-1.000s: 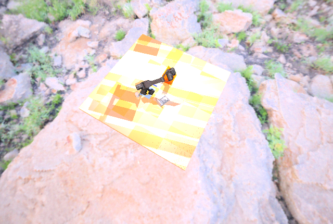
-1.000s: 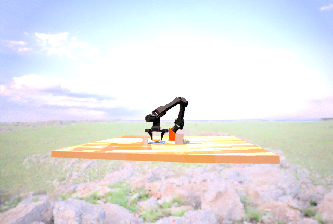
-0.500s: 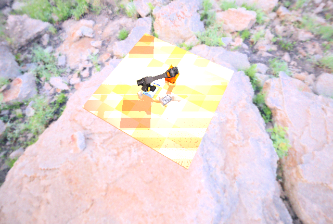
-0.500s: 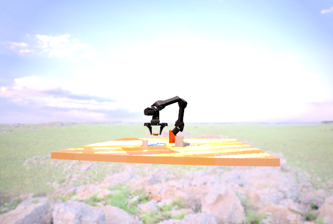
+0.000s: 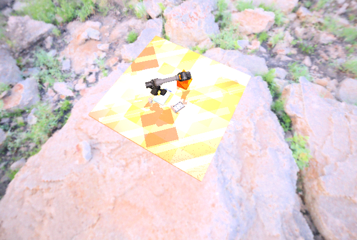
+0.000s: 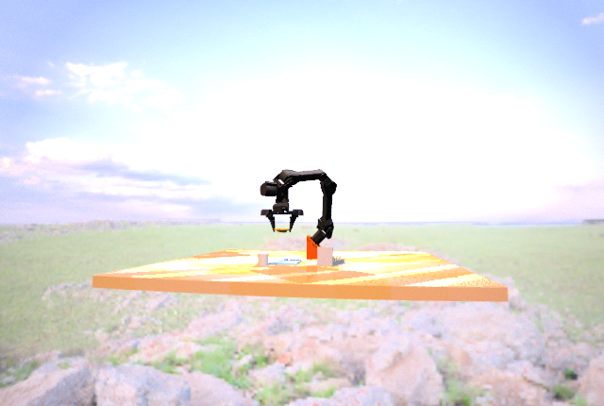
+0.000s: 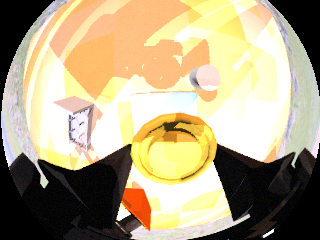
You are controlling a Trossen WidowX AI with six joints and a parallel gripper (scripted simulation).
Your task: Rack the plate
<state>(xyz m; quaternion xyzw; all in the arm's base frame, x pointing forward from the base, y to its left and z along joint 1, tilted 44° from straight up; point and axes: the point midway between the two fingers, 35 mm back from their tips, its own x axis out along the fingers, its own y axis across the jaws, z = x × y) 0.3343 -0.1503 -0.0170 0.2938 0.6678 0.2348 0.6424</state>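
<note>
My gripper tip is now 1 cm past the dish rack, 22 cm to the right of it and 12 cm above it. From my gripper tip the other things lie so: yellow plate: 1 cm above; pale cup: 6 cm ahead, 7 cm to the right, 12 cm below; light blue mat: 4 cm behind, 1 cm to the left, 14 cm below.
</note>
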